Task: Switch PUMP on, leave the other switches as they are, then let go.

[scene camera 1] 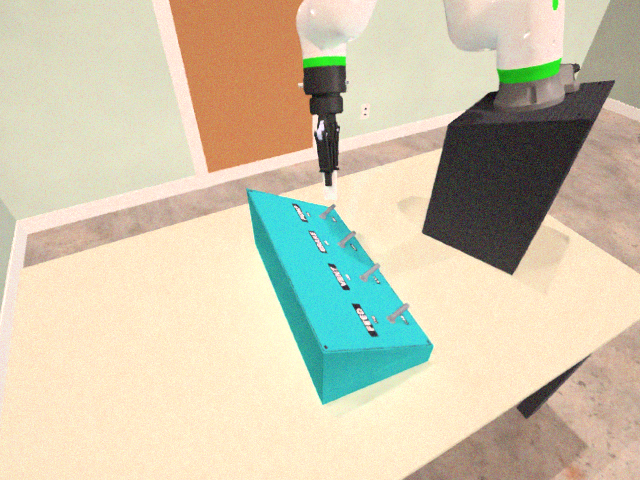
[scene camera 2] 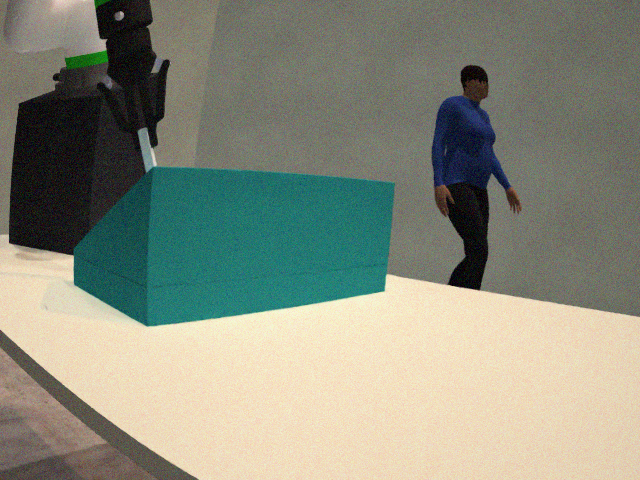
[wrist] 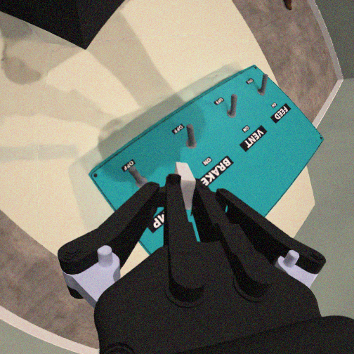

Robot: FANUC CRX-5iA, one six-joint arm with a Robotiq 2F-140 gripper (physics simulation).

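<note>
The teal switch box has a sloped panel with grey levers. The PUMP lever leans toward its OFF label; the PUMP label is partly hidden by a finger in the wrist view. The BRAKE lever, VENT lever and FEED lever also lean to the OFF side. My gripper is shut and empty, above the panel's PUMP end, apart from the levers.
The box stands on a cream table. The black robot pedestal stands on the table behind the lever side. A person in a blue sweater is beyond the table.
</note>
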